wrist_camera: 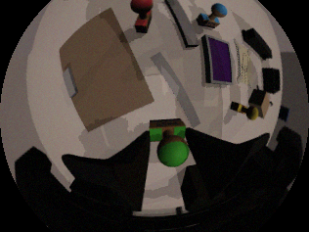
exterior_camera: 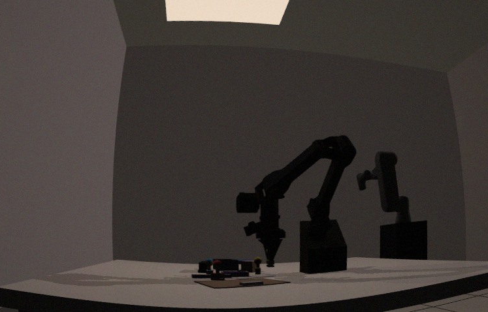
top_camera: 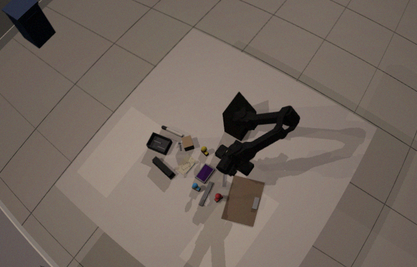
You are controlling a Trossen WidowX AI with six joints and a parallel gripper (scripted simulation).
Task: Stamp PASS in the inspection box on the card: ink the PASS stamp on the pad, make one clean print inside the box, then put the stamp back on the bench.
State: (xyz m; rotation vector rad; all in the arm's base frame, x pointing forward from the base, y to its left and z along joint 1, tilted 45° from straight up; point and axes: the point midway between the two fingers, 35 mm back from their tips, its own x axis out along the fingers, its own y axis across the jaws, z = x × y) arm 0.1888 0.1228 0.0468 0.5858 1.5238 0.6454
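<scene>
The purple ink pad is 10 cm ahead of my gripper tip, 11 cm to the right of it and 6 cm below it. Also, from my gripper tip: yellow stamp (1 cm ahead, 18 cm to the right, 4 cm below); then green-knobbed stamp (right at my gripper tip); then red stamp (17 cm ahead, 2 cm to the left, 4 cm below).
</scene>
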